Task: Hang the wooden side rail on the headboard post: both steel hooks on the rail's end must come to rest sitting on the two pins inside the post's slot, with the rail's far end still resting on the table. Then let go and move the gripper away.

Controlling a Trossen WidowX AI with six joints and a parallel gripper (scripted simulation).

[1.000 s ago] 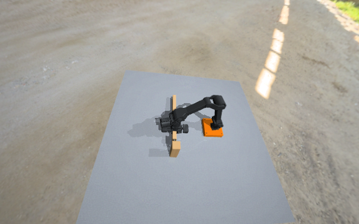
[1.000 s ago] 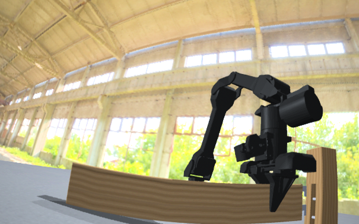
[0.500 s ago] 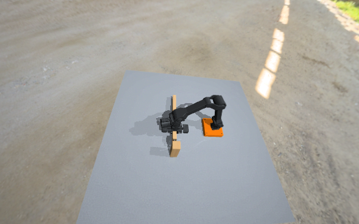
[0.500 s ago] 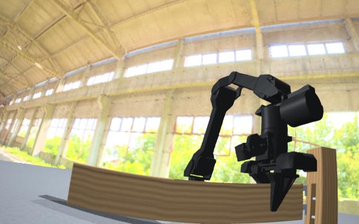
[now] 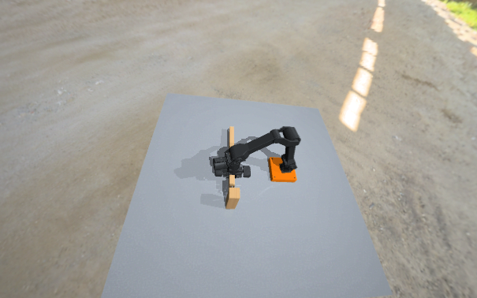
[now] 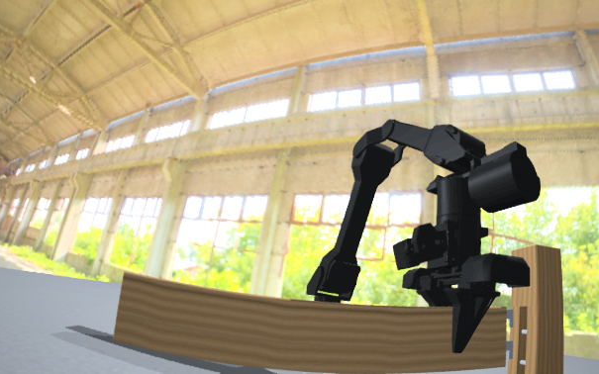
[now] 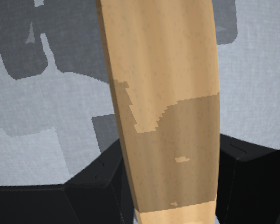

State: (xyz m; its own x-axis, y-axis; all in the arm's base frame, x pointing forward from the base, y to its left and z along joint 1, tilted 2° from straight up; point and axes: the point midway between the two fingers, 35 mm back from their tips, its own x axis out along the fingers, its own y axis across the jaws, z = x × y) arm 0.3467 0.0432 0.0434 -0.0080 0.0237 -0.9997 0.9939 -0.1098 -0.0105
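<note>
My gripper tip is 14 cm to the right of the headboard post, 4 cm below it and 1 cm short of it.
</note>
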